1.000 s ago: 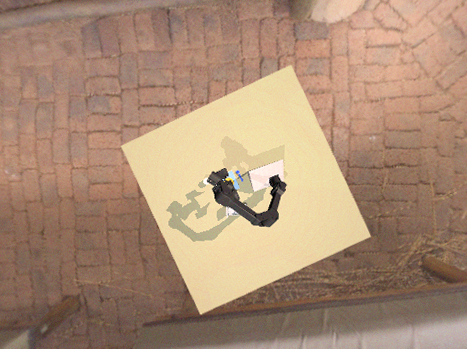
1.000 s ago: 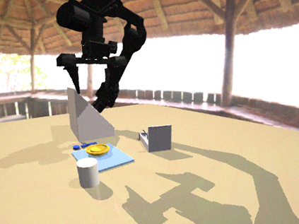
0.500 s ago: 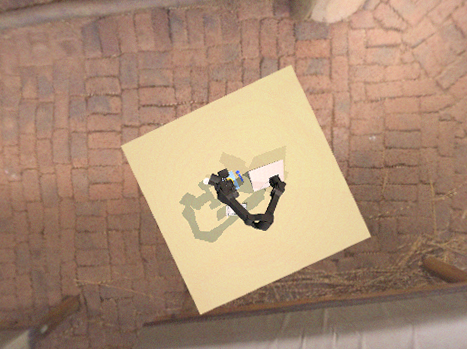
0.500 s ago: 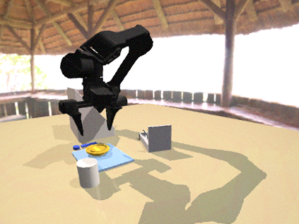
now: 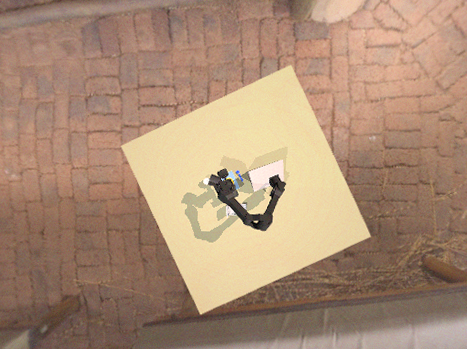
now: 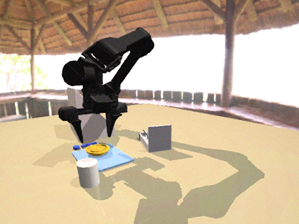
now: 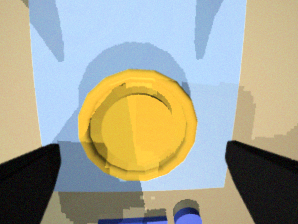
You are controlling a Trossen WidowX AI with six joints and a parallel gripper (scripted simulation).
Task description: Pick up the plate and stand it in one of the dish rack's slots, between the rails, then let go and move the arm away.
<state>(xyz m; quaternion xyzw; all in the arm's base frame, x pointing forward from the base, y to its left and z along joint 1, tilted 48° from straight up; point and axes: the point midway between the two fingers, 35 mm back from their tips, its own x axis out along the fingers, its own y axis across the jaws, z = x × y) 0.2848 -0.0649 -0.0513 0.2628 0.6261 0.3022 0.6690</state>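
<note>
The yellow plate lies 3 cm below my gripper tip. The rest, counted from my gripper tip: blue spoon (9 cm behind, 2 cm to the right, 4 cm below); then light blue mat (2 cm ahead, 5 cm below); then white cup (13 cm ahead, 6 cm to the right, 2 cm below).
</note>
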